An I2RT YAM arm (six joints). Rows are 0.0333 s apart.
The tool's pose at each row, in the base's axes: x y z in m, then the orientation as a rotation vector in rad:
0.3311, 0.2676, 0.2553, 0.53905, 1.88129, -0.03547
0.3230, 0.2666, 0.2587, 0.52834, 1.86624, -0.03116
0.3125, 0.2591, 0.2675, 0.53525, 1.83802, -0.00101
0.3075, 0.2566, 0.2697, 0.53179, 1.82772, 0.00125
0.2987, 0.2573, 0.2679, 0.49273, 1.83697, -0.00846
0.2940, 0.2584, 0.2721, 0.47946, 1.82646, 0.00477
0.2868, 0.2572, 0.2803, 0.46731, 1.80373, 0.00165
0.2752, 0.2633, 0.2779, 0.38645, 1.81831, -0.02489
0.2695, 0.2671, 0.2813, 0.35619, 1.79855, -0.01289
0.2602, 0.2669, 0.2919, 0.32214, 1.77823, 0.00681
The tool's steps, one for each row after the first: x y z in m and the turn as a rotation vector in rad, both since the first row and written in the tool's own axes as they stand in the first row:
-0.0012, -0.0032, -0.0082, -0.01034, -0.01527, -0.00213
-0.0088, -0.0119, -0.0187, -0.03092, -0.03555, 0.02269
-0.0103, -0.0155, -0.0232, -0.03558, -0.04551, 0.02357
-0.0061, -0.0187, -0.0305, -0.04797, -0.04429, -0.00952
-0.0082, -0.0185, -0.0365, -0.06527, -0.05368, -0.01011
-0.0140, -0.0204, -0.0456, -0.07246, -0.07784, -0.01530
-0.0065, -0.0199, -0.0567, -0.09400, -0.07922, -0.08658
-0.0067, -0.0179, -0.0641, -0.12063, -0.09945, -0.09795
-0.0138, -0.0192, -0.0762, -0.15478, -0.11884, -0.10823

